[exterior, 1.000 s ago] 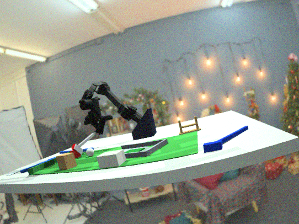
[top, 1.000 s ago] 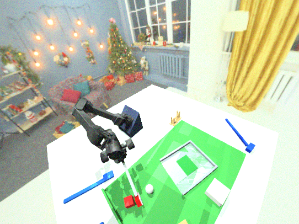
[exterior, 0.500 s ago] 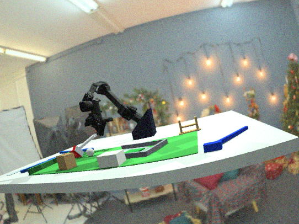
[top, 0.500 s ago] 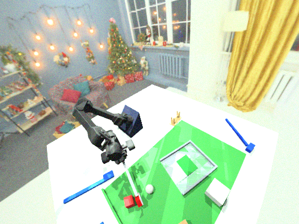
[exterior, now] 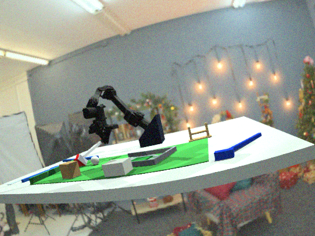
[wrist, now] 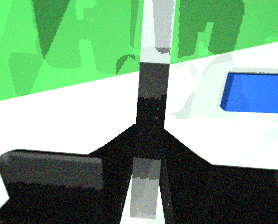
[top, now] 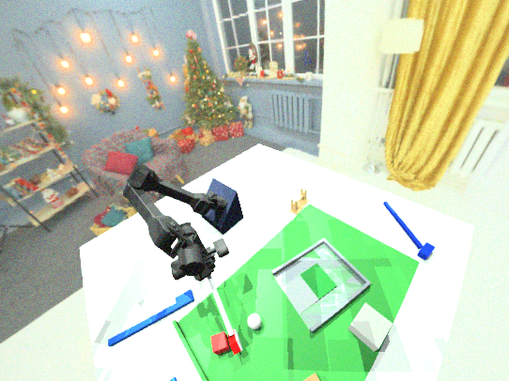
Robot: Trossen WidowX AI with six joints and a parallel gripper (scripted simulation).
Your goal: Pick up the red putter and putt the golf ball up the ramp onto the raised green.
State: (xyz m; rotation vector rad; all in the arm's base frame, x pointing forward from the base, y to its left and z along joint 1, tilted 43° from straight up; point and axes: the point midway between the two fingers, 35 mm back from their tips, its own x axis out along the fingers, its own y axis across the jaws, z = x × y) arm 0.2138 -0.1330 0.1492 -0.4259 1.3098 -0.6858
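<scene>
Now: gripper tip 120 mm short of the red putter and 20 mm to the left of it. Also, from my gripper tip: tan block: 430 mm ahead, 40 mm below, 20 mm to the left; red block: 190 mm ahead, 90 mm to the right, 50 mm below; white golf ball: 220 mm ahead, 50 mm below, 30 mm to the left.
</scene>
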